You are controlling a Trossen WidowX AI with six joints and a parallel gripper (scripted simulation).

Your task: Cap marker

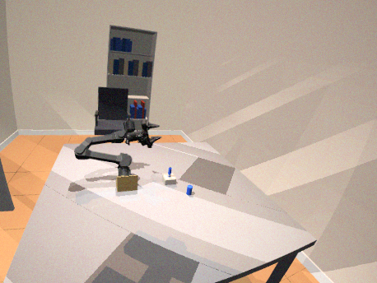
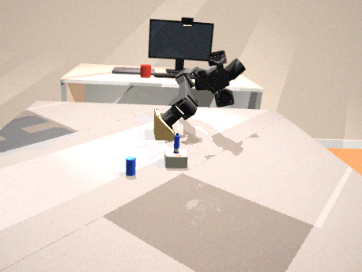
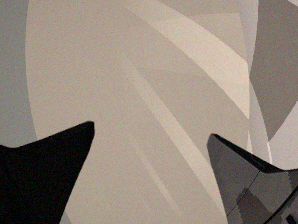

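Right now my gripper tip is 280 mm to the left of the blue cap, 260 mm above it and 120 mm short of it. Also, from my gripper tip: pale holder block (260 mm below, 130 mm to the right, 40 mm ahead); blue marker (200 mm below, 130 mm to the right, 40 mm ahead).
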